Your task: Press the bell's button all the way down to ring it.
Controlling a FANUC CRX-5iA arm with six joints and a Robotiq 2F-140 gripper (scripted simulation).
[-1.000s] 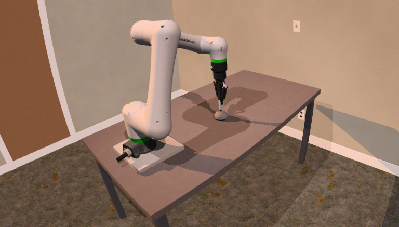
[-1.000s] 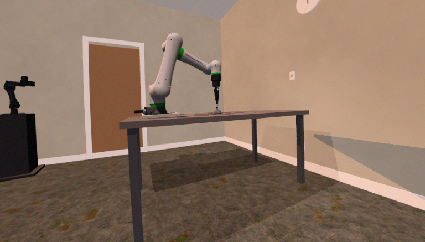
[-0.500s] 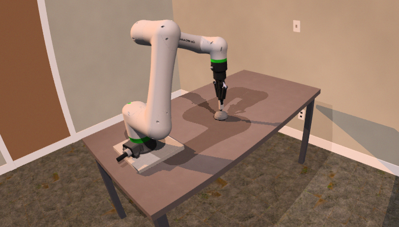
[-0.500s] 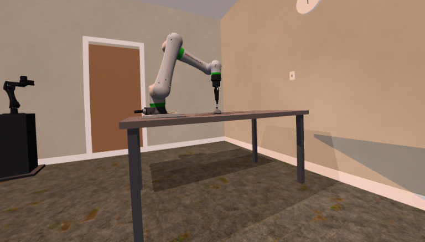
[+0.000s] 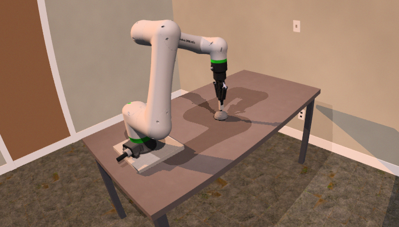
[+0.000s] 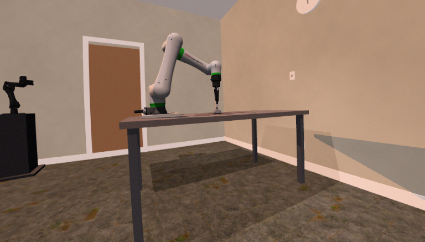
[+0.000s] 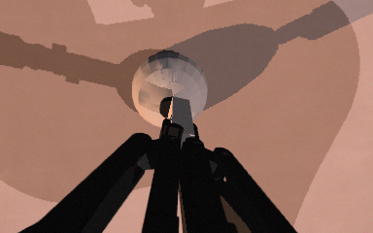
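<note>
The bell button lies 40 mm below my hand and 10 mm to the left of it. Also, from my hand: grey dome bell: 60 mm below, 10 mm to the left.
</note>
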